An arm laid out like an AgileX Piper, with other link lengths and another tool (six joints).
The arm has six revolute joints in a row. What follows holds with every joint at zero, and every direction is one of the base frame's.
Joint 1 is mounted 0.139 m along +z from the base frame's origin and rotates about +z.
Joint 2 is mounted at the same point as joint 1 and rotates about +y.
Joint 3 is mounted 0.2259 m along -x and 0.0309 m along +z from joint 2 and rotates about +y.
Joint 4 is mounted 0.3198 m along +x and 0.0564 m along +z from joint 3 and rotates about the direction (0.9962, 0, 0.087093).
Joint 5 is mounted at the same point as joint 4 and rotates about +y.
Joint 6 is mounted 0.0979 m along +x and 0.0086 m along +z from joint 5 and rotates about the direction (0.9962, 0, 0.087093).
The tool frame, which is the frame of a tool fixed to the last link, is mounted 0.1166 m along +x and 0.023 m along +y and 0.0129 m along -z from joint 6; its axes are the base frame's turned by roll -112.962, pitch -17.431 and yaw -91.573 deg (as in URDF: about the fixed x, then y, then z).
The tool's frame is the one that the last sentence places.
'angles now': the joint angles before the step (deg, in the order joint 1, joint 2, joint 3, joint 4, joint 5, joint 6). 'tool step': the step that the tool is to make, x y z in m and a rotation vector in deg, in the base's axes. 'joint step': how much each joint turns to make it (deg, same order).
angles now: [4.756 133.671 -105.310 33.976 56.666 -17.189]
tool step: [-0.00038 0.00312 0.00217 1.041 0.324 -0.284]
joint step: [0.000 0.000 0.001 1.089 0.286 0.001]
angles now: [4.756 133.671 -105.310 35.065 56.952 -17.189]
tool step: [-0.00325 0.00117 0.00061 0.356 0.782 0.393]
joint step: [0.000 -0.001 0.001 0.229 0.917 0.001]
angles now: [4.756 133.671 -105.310 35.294 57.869 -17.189]
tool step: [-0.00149 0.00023 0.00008 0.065 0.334 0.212]
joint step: [-0.001 -0.001 0.003 0.001 0.400 -0.001]
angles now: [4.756 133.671 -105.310 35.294 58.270 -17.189]
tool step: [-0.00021 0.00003 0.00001 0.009 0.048 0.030]
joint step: [0.000 0.001 -0.001 0.000 0.058 0.000]
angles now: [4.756 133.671 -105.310 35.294 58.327 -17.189]
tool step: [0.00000 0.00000 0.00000 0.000 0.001 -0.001]
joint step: [0.000 0.000 0.000 0.000 0.000 0.002]
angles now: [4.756 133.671 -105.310 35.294 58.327 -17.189]
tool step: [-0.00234 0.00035 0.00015 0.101 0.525 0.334]
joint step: [-0.001 -0.001 0.002 0.000 0.631 0.000]
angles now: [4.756 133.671 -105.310 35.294 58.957 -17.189]
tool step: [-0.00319 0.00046 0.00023 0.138 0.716 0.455]
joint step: [0.000 -0.001 0.002 0.000 0.859 0.000]
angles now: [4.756 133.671 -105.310 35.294 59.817 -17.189]
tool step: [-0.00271 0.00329 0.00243 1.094 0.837 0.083]
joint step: [-0.001 -0.001 0.002 1.032 0.916 -0.001]
